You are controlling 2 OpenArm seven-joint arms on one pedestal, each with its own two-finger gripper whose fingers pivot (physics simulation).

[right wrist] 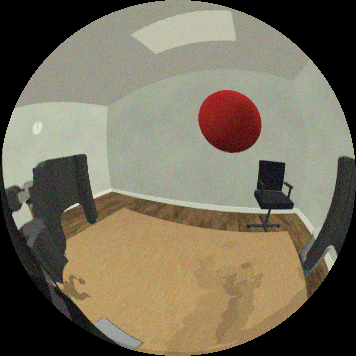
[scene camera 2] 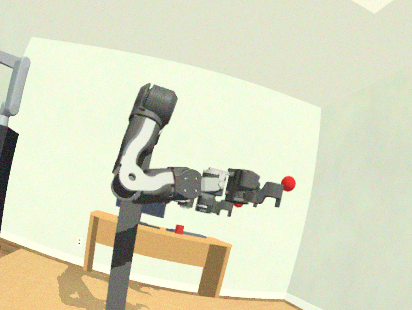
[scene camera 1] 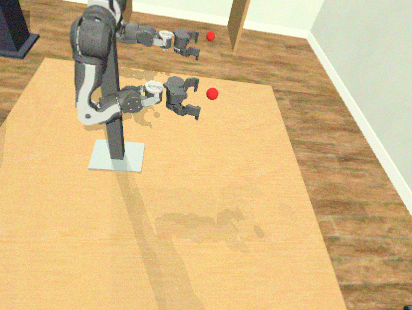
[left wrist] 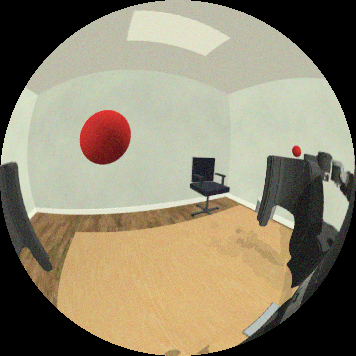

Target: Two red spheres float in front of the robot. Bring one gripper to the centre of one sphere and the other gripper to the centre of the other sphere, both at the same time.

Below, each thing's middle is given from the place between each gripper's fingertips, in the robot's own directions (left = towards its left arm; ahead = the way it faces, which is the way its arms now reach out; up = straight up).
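My left gripper is well above the pale base plate point(scene camera 1: 100, 159), well past it and well to the left of it. My right hand, too, is far past the plate and far above it, but it is a good way to the right of the plate.
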